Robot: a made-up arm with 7 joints.
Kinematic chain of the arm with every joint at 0, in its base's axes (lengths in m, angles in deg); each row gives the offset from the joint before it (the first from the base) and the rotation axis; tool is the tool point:
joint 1: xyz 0 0 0.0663 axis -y
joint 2: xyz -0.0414 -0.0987 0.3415 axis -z
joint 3: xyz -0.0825 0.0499 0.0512 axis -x
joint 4: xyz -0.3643 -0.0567 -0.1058 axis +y
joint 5: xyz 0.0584 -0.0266 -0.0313 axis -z
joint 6: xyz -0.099 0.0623 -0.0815 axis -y
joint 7: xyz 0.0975 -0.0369 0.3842 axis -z
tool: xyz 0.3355 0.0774 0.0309
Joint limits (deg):
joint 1: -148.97..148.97
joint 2: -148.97..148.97
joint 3: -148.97..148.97
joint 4: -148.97..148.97
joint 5: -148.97..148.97
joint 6: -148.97..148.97
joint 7: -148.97..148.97
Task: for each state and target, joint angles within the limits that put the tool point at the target. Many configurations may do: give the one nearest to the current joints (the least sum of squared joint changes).
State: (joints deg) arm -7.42 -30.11 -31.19 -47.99 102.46 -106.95 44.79
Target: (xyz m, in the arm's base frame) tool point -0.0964 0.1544 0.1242
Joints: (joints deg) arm -17.67 -49.97 -38.97 -75.60 109.63 -118.84 46.97
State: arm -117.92 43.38 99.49 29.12 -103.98 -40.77 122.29
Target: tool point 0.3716 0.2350 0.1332
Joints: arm -97.42 26.50 93.70 -4.39 -107.62 -37.21 147.55
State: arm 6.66 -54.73 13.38 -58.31 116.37 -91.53 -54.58
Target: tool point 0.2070 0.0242 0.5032
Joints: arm 7.25 -76.13 15.66 -62.40 103.78 -115.58 -43.92
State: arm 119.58 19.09 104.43 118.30 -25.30 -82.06 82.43
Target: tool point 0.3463 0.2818 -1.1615
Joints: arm 142.80 23.91 122.39 102.72 -16.89 -110.12 64.94
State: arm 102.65 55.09 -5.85 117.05 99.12 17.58 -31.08
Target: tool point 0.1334 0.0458 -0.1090
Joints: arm 80.18 63.63 -12.41 113.30 95.98 21.95 -23.37
